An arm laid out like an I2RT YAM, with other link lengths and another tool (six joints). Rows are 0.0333 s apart.
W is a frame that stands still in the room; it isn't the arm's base.
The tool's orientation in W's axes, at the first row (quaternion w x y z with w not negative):
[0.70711 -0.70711 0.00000 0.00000]
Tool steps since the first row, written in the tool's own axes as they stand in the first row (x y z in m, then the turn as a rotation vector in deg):
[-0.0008 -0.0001 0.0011 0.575 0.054 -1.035]
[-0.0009 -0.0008 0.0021 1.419 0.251 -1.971]
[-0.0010 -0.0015 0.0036 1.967 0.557 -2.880]
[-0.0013 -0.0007 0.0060 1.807 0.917 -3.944]
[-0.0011 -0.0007 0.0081 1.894 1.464 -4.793]
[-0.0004 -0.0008 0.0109 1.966 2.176 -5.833]
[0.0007 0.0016 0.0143 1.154 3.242 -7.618]
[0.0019 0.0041 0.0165 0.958 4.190 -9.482]
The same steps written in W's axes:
[-0.0008 0.0011 0.0001 0.575 -1.035 -0.054]
[-0.0009 0.0021 0.0008 1.419 -1.971 -0.251]
[-0.0010 0.0036 0.0015 1.967 -2.880 -0.557]
[-0.0013 0.0060 0.0007 1.807 -3.944 -0.917]
[-0.0011 0.0081 0.0007 1.894 -4.793 -1.464]
[-0.0004 0.0109 0.0008 1.966 -5.833 -2.176]
[0.0007 0.0143 -0.0016 1.154 -7.618 -3.242]
[0.0019 0.0165 -0.0041 0.958 -9.482 -4.190]

